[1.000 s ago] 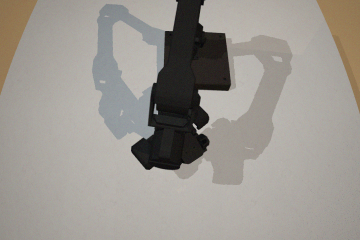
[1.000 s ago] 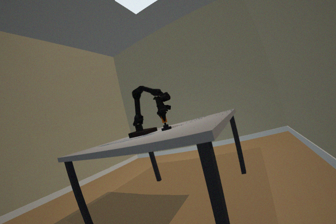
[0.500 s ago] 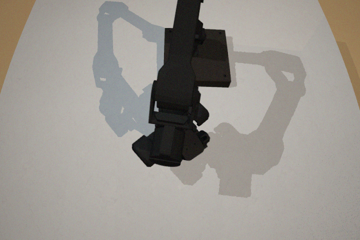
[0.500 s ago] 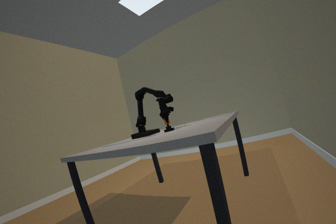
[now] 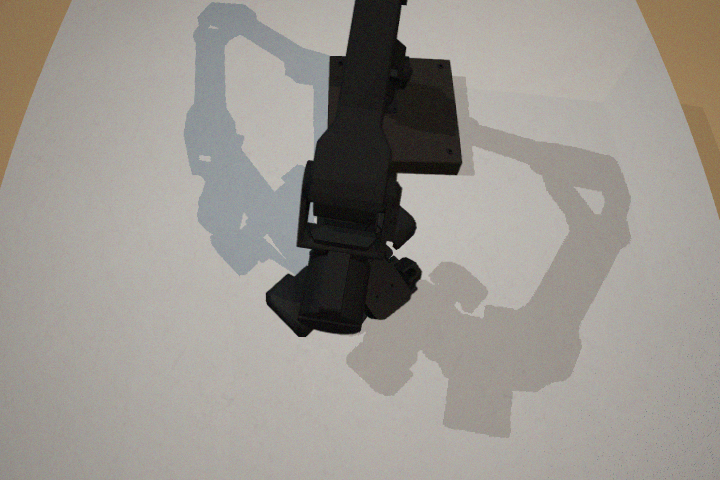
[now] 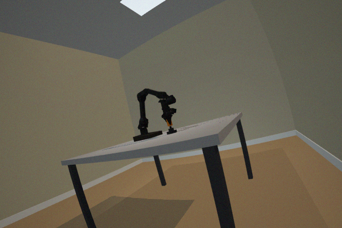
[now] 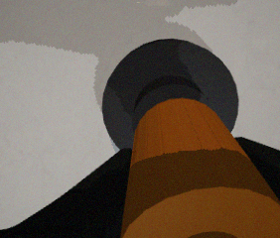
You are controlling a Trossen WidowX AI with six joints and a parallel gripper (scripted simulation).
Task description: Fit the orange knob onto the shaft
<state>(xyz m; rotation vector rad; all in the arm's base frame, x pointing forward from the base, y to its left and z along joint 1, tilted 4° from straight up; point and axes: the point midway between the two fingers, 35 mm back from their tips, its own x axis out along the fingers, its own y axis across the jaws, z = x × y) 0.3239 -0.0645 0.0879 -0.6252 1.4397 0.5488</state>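
My gripper tip is now 20 mm below the orange knob. The rest, counted from my gripper tip: round dark pedestal (40 mm below).
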